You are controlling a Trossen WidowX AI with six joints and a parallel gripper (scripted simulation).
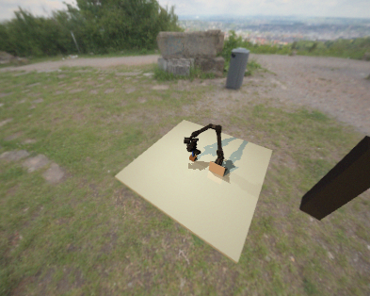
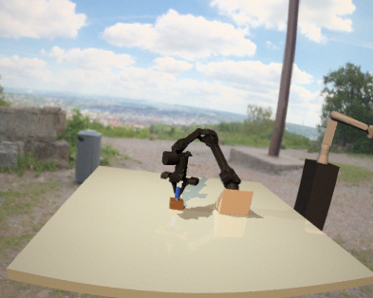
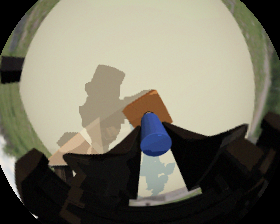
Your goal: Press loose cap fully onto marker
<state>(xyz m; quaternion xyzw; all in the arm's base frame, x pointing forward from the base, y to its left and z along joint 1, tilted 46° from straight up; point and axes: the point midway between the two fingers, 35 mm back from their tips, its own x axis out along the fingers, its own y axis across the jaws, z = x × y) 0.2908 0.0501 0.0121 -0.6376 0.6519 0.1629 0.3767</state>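
The blue cap is 1 cm above my gripper tip. Round my gripper tip: orange holder block 5 cm below.
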